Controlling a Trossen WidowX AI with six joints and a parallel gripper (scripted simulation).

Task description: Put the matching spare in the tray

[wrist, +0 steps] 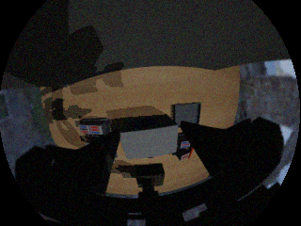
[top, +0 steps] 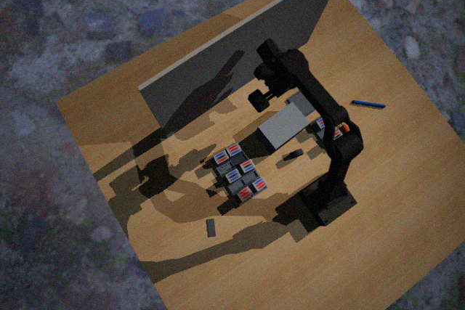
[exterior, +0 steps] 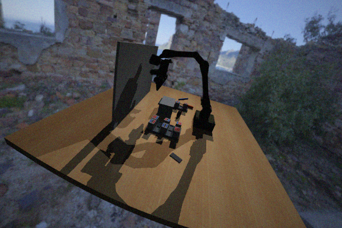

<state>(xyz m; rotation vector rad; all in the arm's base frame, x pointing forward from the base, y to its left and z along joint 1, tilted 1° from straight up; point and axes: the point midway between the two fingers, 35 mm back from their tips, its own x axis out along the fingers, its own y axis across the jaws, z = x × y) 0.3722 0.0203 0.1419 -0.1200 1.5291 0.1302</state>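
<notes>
My gripper tip is 20 cm to the right of the dark rack, 16 cm past it and 16 cm above it. The rest, counted from my gripper tip: grey mounted unit: 12 cm below, 9 cm behind; then tray: 18 cm to the right, 17 cm below, 3 cm behind; then tall panel: 14 cm ahead, 5 cm above, 3 cm to the left.
</notes>
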